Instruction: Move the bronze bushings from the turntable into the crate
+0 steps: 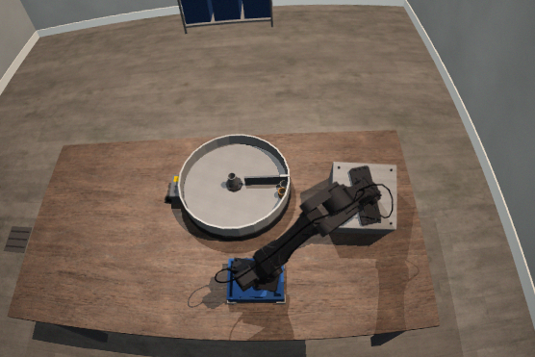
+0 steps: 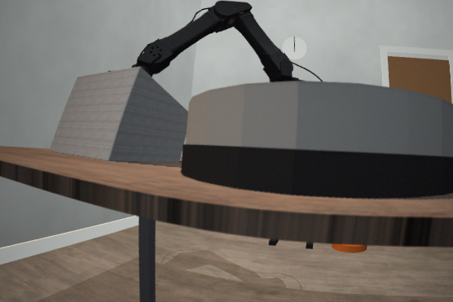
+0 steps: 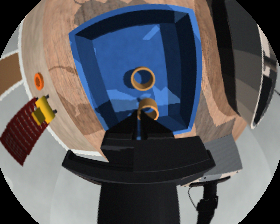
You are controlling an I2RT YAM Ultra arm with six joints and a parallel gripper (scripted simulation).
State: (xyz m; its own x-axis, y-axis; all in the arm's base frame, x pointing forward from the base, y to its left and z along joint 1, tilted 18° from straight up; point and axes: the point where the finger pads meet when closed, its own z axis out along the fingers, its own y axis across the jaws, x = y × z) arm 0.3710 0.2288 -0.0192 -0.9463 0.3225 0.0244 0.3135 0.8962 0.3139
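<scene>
Right now my hand is 4 cm short of the blue crate, 2 cm to the left of it and 2 cm above it. From my hand the other things lie so: grey turntable 40 cm to the right, 8 cm ahead, 1 cm above.
</scene>
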